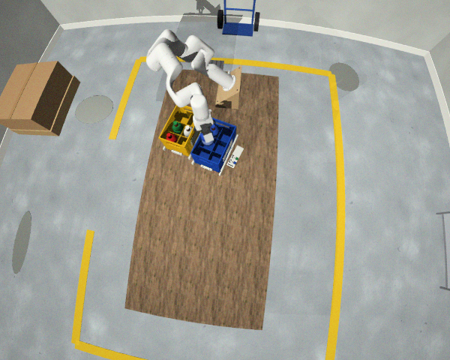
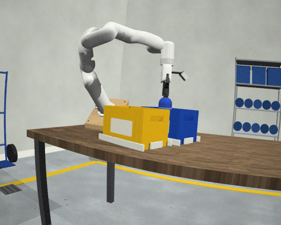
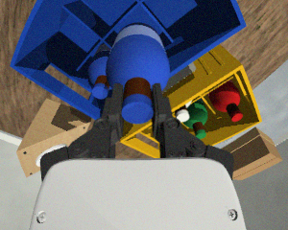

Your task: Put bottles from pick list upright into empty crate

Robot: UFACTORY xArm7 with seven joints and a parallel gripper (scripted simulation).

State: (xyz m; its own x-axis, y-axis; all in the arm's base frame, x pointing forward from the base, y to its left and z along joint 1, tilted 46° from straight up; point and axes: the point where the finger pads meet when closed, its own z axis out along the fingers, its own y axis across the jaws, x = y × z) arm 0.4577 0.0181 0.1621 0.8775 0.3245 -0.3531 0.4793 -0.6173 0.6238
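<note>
The blue-label bottle lies 7 cm below my hand. Round my hand: white-label bottle 6 cm behind, 14 cm to the right, 18 cm below; blue crate 2 cm ahead, 4 cm to the left, 18 cm below; yellow crate 8 cm behind, 18 cm to the right, 18 cm below.
</note>
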